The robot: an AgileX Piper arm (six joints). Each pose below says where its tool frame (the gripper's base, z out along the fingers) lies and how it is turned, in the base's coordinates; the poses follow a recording.
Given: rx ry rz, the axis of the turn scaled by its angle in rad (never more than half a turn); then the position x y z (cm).
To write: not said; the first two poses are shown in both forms.
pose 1, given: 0.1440, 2.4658, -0.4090, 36.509, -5.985, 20.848
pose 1, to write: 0.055, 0.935, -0.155, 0.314, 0.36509, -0.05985, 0.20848
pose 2, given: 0.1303, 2.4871, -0.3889, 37.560, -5.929, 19.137
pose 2, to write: 0.049, 0.940, -0.147, 0.305, 0.37560, -0.05929, 0.19137
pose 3, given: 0.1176, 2.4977, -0.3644, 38.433, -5.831, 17.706
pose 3, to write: 0.044, 0.942, -0.137, 0.303, 0.38433, -0.05831, 0.17706
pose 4, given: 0.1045, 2.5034, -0.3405, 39.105, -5.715, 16.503
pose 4, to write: 0.039, 0.944, -0.128, 0.302, 0.39105, -0.05715, 0.16503
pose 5, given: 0.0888, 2.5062, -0.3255, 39.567, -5.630, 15.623
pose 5, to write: 0.033, 0.945, -0.123, 0.302, 0.39567, -0.05630, 0.15623
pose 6, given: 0.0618, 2.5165, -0.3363, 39.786, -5.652, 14.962
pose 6, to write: 0.023, 0.946, -0.126, 0.296, 0.39786, -0.05652, 0.14962
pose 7, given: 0.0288, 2.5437, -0.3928, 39.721, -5.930, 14.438
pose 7, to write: 0.011, 0.949, -0.146, 0.280, 0.39721, -0.05930, 0.14438
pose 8, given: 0.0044, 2.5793, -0.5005, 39.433, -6.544, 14.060
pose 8, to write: 0.002, 0.949, -0.184, 0.254, 0.39433, -0.06544, 0.14060
